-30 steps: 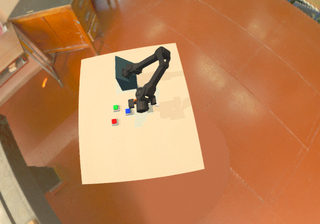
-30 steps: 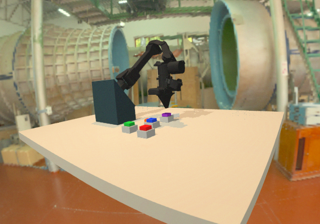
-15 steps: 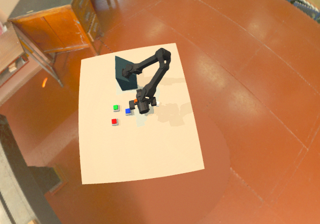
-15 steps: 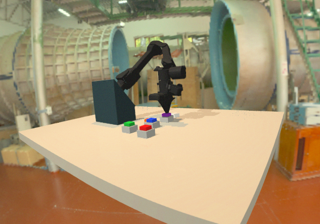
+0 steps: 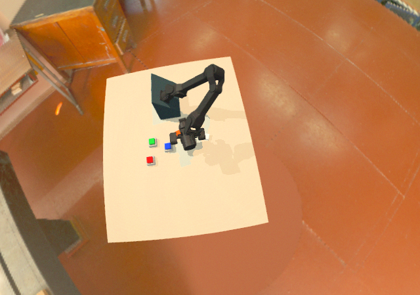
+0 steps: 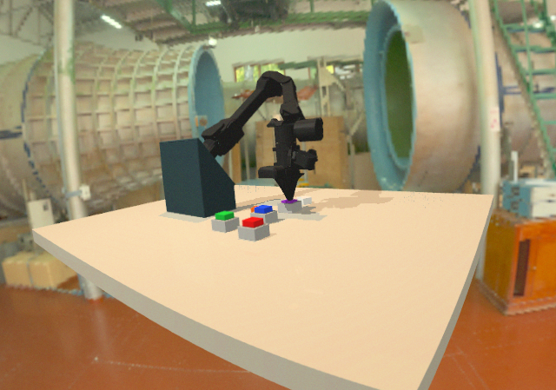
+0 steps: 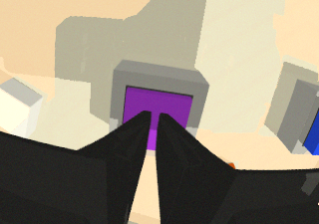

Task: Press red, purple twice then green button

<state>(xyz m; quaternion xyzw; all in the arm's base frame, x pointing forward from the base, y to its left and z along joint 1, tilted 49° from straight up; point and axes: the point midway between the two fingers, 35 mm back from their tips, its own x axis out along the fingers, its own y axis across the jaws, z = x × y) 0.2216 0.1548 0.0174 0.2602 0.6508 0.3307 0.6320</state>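
Right now my gripper tip is 1 cm above the purple button. From my gripper tip the other things lie so: blue button 12 cm to the right, 2 cm ahead; green button 22 cm to the right, 2 cm behind; white block 10 cm to the left, 3 cm behind, 2 cm below.
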